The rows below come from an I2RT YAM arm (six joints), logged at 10 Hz.
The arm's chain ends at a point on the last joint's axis. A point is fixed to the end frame.
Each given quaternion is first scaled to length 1.
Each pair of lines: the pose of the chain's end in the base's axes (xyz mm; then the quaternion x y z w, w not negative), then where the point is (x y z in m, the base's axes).
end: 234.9 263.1 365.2 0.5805 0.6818 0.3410 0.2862
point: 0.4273 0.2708 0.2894
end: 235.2 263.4 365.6 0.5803 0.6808 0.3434 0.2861
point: 0.4278 0.2715 0.2905
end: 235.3 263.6 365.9 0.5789 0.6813 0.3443 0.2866
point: 0.4281 0.2722 0.2912
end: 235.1 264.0 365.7 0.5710 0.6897 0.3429 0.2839
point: 0.4273 0.2761 0.2900
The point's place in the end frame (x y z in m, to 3 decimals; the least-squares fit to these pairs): -0.024 0.055 0.198
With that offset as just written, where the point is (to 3 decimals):
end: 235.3 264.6 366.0 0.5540 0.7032 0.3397 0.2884
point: 0.427 0.281 0.291
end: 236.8 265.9 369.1 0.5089 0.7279 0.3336 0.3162
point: 0.431 0.290 0.302
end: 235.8 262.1 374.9 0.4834 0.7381 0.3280 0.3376
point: 0.432 0.288 0.314
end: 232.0 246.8 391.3 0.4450 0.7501 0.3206 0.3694
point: 0.430 0.277 0.339
